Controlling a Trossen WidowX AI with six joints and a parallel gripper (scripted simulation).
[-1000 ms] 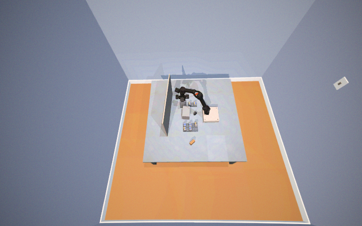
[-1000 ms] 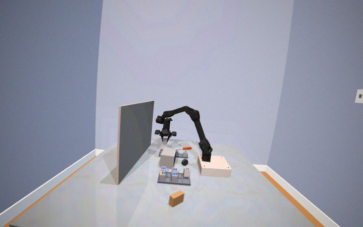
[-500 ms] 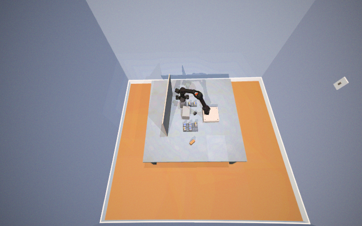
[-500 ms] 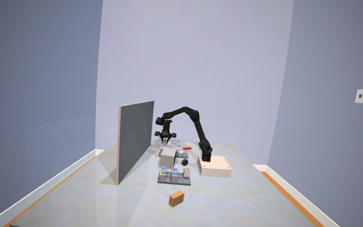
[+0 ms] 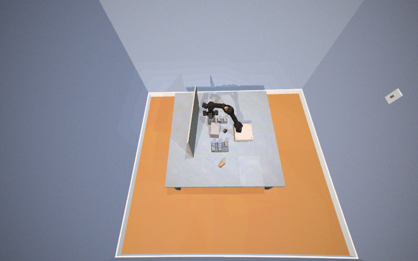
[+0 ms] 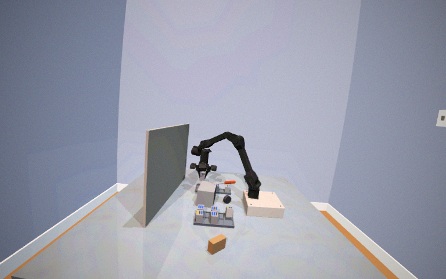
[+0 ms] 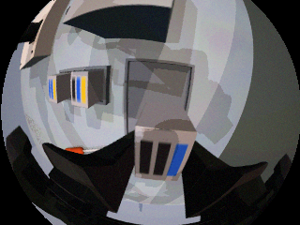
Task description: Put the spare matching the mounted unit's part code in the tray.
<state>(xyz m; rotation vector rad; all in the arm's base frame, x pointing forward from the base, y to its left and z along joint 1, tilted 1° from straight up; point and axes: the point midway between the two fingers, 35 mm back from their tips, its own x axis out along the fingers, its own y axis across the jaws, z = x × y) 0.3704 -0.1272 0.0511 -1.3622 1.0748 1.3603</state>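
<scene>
My gripper tip is now 70 mm above the flat grey tray and 10 mm past it. Also, from my gripper tip: black cylinder 210 mm behind, 150 mm to the left, 50 mm below; then grey spare 20 mm above; then mounted unit 180 mm to the left, 80 mm behind, 30 mm below.
</scene>
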